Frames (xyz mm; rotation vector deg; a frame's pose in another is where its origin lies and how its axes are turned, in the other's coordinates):
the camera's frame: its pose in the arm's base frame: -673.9 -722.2 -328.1 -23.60 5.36 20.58
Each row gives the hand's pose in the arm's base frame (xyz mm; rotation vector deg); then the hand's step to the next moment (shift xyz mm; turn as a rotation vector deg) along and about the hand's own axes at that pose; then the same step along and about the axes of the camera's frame.
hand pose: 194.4 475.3 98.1 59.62 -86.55 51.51
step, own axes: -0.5 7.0 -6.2 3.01 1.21 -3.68
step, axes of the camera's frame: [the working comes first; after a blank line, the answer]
step, axes of the arm's base frame: -4.5 8.2 0.4 -0.15 3.35 3.58

-1.6 8.5 3.7 0.37 1.58 4.63
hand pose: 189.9 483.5 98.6 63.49 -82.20 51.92
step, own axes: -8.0 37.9 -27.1 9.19 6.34 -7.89
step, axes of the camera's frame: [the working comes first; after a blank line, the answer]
step, axes of the arm's base frame: -28.6 37.6 -2.4 -3.93 7.82 10.50

-14.2 43.3 12.6 -2.84 4.16 12.71
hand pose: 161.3 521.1 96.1 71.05 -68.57 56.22
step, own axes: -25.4 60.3 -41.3 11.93 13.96 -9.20
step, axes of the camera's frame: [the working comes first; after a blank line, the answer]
step, axes of the arm's base frame: -58.0 49.4 -13.3 -10.85 9.75 14.46

-36.0 68.1 7.0 -9.31 6.82 16.99
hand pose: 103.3 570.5 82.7 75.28 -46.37 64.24
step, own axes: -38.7 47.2 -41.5 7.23 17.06 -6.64
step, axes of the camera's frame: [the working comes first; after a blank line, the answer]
step, axes of the arm's base frame: -61.9 30.0 -26.7 -14.84 6.17 11.36

-43.8 57.9 -13.2 -13.68 6.35 12.64
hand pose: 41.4 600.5 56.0 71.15 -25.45 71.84
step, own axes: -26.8 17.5 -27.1 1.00 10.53 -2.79
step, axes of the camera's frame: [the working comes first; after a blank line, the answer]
step, axes of the arm's base frame: -33.7 8.3 -23.5 -9.86 1.08 4.62

-25.0 28.0 -18.7 -9.59 2.74 4.49
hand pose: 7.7 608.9 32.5 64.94 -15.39 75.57
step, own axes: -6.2 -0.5 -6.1 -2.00 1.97 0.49
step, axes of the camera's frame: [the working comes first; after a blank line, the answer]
step, axes of the arm's base frame: -4.0 0.9 -7.7 -2.08 -1.93 -0.23

-2.2 5.1 -6.7 -2.53 -0.81 -1.03
